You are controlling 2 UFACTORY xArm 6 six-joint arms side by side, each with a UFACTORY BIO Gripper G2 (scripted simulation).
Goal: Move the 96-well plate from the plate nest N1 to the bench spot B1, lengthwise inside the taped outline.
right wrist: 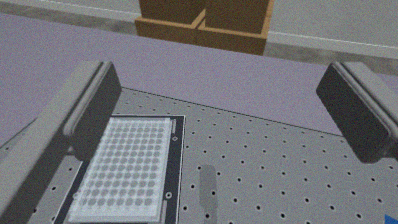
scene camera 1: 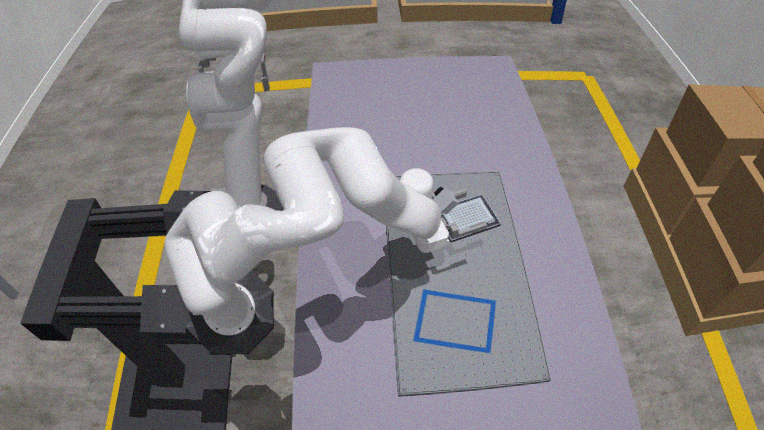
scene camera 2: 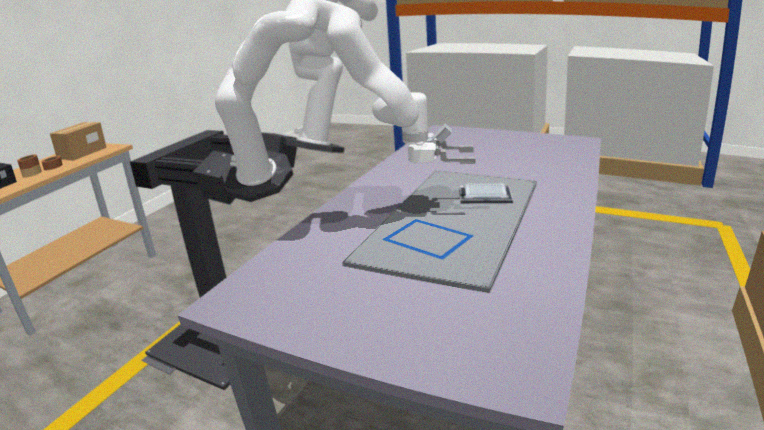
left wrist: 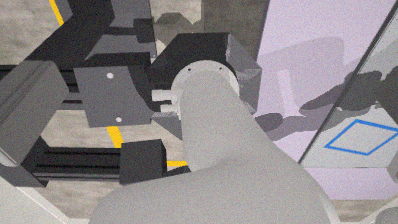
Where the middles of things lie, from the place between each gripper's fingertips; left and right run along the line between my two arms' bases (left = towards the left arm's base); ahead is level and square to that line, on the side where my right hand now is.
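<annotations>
With the clear 96-well plate (scene camera 1: 478,212) in view, my right hand is 30 mm short of it, 110 mm to the right of it and 150 mm above it.
The clear 96-well plate is also 62 cm ahead of my left hand, and it is 18 cm to the right of that hand and 37 cm below it.
</annotations>
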